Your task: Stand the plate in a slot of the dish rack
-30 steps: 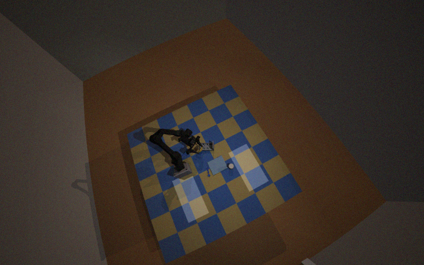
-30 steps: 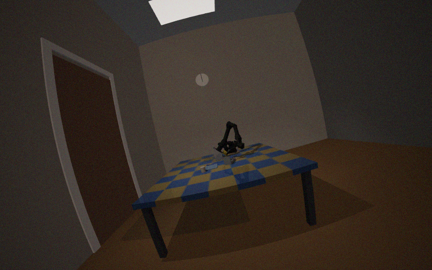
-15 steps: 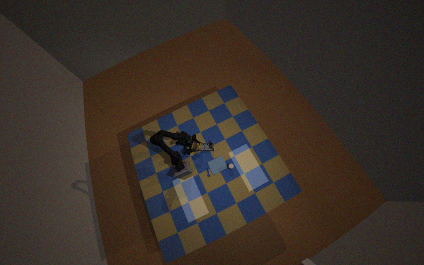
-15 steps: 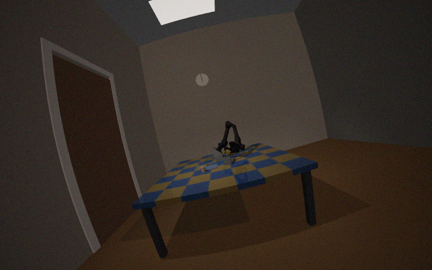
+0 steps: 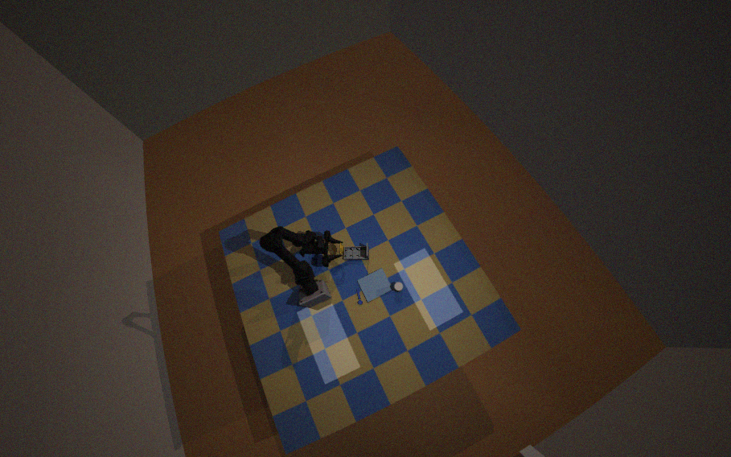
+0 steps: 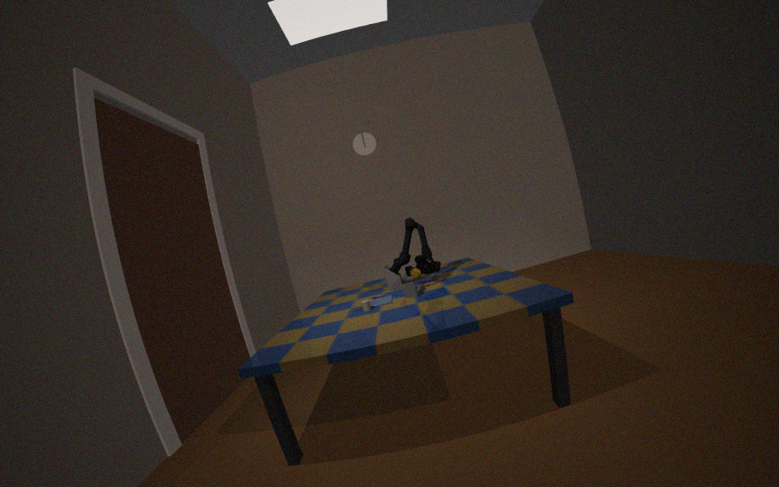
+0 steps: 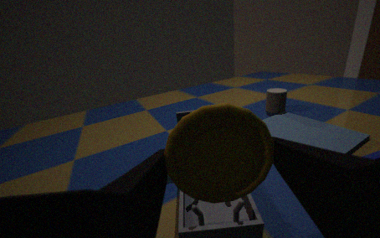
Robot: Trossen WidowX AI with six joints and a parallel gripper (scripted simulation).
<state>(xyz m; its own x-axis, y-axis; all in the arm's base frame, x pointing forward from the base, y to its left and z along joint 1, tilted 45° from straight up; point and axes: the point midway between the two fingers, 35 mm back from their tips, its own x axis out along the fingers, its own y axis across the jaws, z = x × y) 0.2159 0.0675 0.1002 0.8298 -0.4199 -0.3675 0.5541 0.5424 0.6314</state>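
Right now my gripper tip is 50 mm short of the grey dish rack, 30 mm to the left of it and 70 mm above it. The rest, counted from my gripper tip: yellow plate 10 mm behind; light blue mat 40 mm ahead, 240 mm to the right, 90 mm below; blue spoon 70 mm behind, 250 mm to the right, 90 mm below.
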